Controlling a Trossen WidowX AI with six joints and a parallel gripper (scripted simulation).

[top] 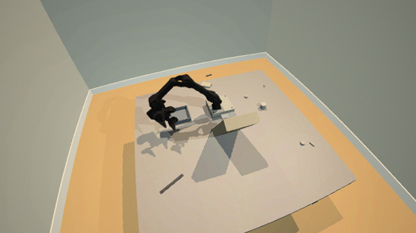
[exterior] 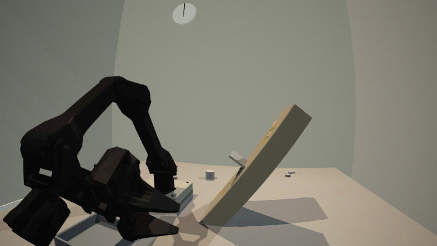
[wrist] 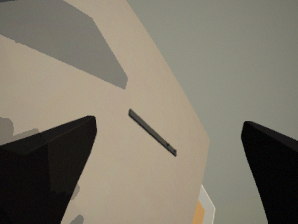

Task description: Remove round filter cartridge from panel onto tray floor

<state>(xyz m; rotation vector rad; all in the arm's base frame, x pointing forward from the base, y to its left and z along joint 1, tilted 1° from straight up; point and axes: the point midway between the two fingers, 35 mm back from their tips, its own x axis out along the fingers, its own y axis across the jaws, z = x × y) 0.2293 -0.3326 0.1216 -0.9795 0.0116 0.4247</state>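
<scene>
Now: gripper tip 380 mm to the right of the round grey filter cartridge, 90 mm below it and 90 mm short of it. Round my gripper tip: tray: 270 mm behind, 160 mm below, 30 mm to the left; then tan block: 630 mm behind, 280 mm to the left, 160 mm below; then tan service panel: 370 mm to the left, 40 mm ahead, 20 mm above.
</scene>
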